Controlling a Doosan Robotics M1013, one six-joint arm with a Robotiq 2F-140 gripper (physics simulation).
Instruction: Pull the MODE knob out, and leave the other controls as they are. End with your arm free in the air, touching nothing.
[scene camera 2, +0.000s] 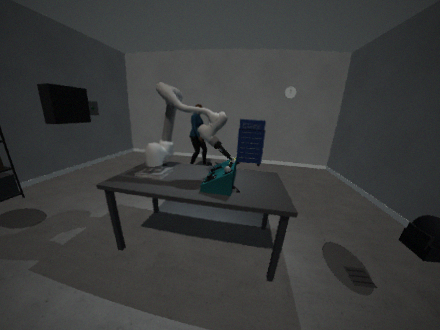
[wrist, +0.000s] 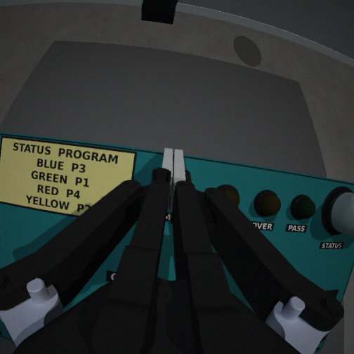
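Pixels of known places: gripper, fingertip midpoint: (scene camera 2: 234, 162); arm's base, origin of the base link: (scene camera 2: 155, 170).
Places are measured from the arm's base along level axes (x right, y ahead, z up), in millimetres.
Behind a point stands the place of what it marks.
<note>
The teal control panel (scene camera 2: 218, 187) {z 31, x 412, y 646 mm} (wrist: 30, 232) stands on the table. My gripper (scene camera 2: 232, 158) {z 163, x 152, y 789 mm} (wrist: 171, 161) is shut, with its pale fingertips almost together and no knob seen between them. It is at the panel's upper part, over the spot of the MODE knob. The fingers hide that knob in the wrist view, and a piece of its label shows below the tips. Whether the fingers touch the panel or the knob I cannot tell. To the right are an amber lamp (wrist: 230, 194), the OVER lamp (wrist: 267, 202), the green PASS lamp (wrist: 303, 206) and the big pale STATUS dome (wrist: 343, 212).
A yellow STATUS PROGRAM sign (wrist: 107, 172) is at the panel's upper left. The dark table (scene camera 2: 265, 192) {z -28, x 359, y 1043 mm} carries the panel and the white arm's base (scene camera 2: 156, 154) {z 179, x 47, y 45 mm}. A person (scene camera 2: 196, 131) stands behind the table, near a blue cabinet (scene camera 2: 251, 141).
</note>
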